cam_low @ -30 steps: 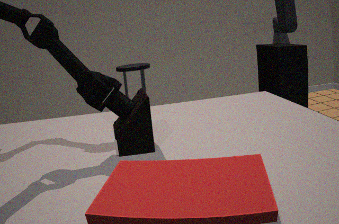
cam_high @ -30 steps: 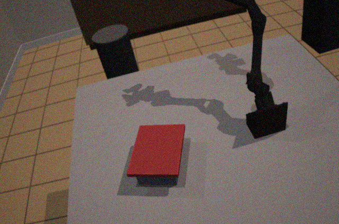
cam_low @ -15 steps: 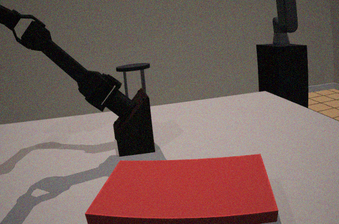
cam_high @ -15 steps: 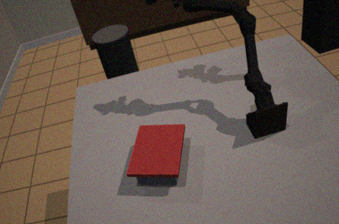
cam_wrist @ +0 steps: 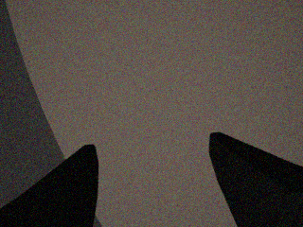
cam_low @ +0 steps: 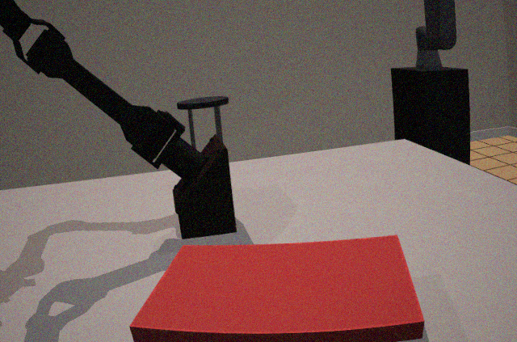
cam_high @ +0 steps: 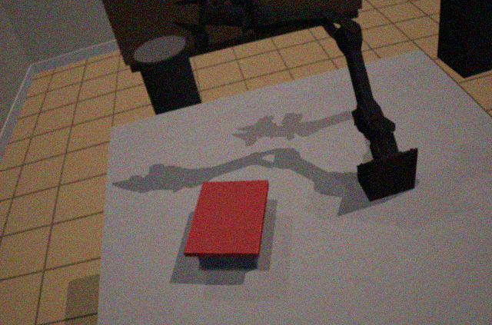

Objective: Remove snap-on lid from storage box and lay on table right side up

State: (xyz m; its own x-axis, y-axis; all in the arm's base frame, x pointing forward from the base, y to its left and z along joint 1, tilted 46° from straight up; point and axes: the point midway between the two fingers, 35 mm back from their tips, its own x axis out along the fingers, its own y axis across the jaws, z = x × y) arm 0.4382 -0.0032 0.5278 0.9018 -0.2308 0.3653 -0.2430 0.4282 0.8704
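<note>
Now: the lid 2 cm ahead of my gripper tip, 41 cm to the left of it and 41 cm below it. The rest, counted from my gripper tip: storage box 2 cm ahead, 41 cm to the left, 45 cm below.
</note>
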